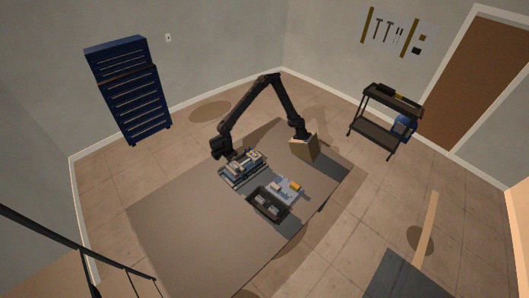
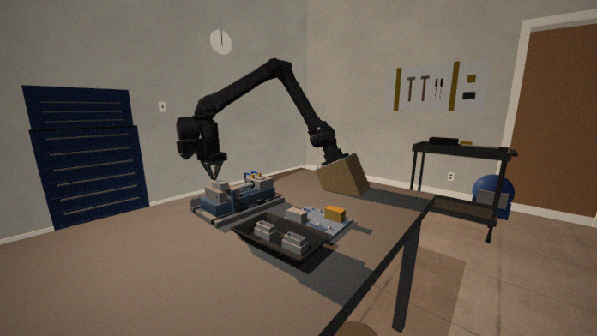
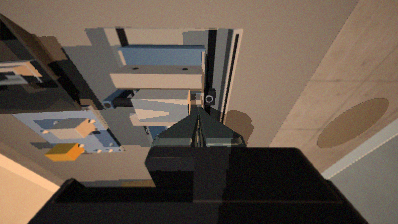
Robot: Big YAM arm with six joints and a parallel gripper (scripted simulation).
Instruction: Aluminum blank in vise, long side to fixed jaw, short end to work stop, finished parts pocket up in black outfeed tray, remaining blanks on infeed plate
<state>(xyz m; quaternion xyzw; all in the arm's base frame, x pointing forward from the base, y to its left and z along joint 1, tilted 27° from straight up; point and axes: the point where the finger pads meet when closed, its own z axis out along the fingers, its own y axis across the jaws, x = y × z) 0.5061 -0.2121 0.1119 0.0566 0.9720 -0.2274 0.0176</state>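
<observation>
Right now the vise is 7 cm behind my hand, 6 cm to the left of it and 8 cm below it. The rest, counted from my hand: yellow brass blank 16 cm behind, 40 cm to the left, 10 cm below.
</observation>
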